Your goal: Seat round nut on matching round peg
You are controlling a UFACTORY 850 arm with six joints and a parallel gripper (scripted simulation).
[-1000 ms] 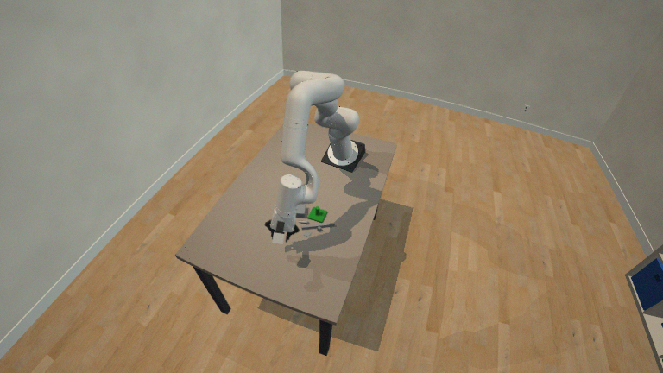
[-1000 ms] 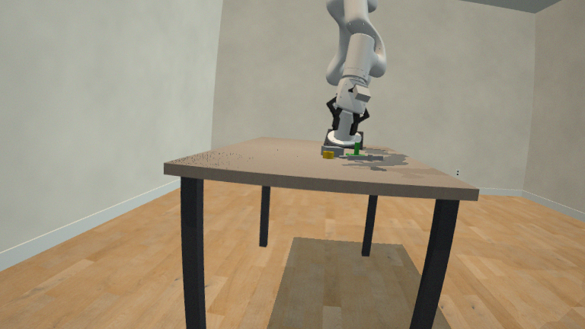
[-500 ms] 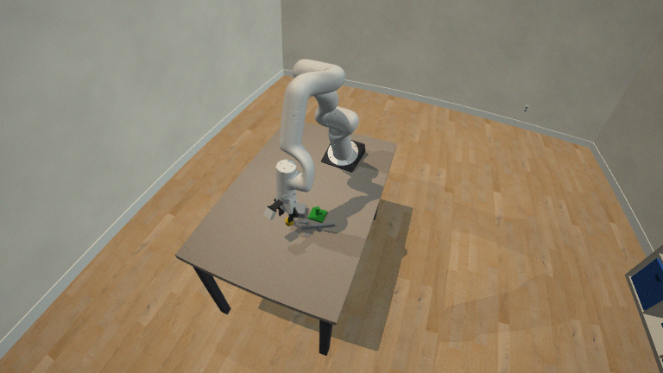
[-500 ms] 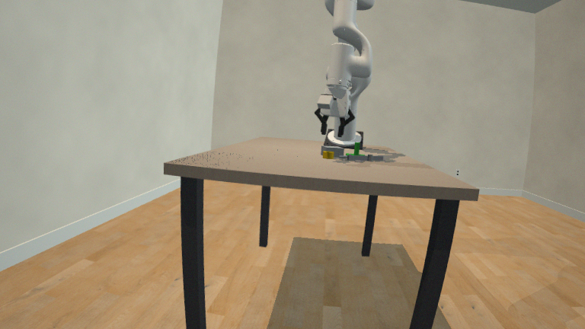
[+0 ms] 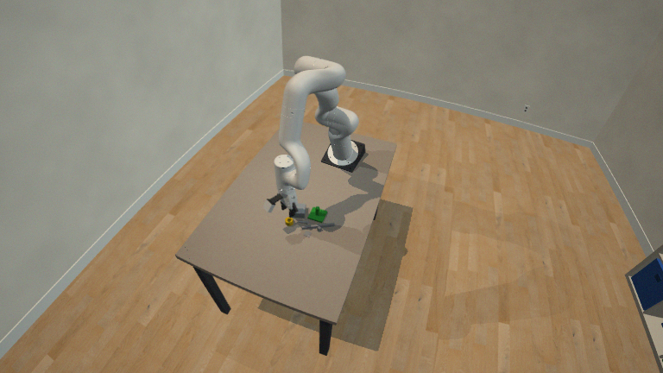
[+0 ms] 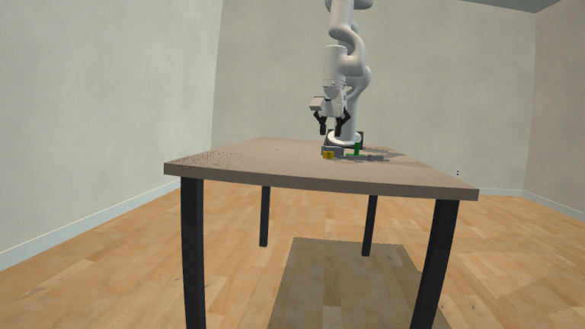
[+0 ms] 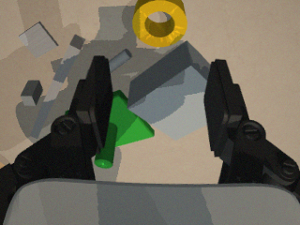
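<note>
My hand is 8 cm past the grey block, 8 cm above it and 1 cm to the right of it.
</note>
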